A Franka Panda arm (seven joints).
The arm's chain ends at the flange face. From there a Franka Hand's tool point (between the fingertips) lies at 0.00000 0.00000 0.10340 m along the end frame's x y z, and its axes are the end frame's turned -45 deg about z.
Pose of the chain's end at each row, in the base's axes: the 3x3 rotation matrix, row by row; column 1 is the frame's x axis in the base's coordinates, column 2 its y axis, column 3 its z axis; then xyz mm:
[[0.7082 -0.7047 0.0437], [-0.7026 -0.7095 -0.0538], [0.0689 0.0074 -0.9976]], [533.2 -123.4 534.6]
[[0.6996 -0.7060 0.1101], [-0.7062 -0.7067 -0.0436], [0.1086 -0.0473 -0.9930]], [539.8 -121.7 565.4]
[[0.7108 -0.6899 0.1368], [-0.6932 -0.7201 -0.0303], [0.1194 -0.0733 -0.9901]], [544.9 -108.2 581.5]
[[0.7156 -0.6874 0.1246], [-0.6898 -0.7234 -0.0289], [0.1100 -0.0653 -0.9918]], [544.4 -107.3 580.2]
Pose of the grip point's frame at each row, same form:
[[0.9991 0.0025 0.0437], [0.0049 -0.9985 -0.0538], [0.0435 0.0540 -0.9976]], [537.7 -129.0 431.4]
[[0.9939 -0.0045 0.1101], [0.0004 -0.9991 -0.0436], [0.1102 0.0433 -0.9930]], [551.2 -126.2 462.7]
[[0.9904 0.0148 0.1368], [0.0190 -0.9994 -0.0303], [0.1363 0.0326 -0.9901]], [559.0 -111.3 479.1]
[[0.9921 0.0199 0.1246], [0.0238 -0.9993 -0.0289], [0.1240 0.0316 -0.9918]], [557.3 -110.3 477.6]

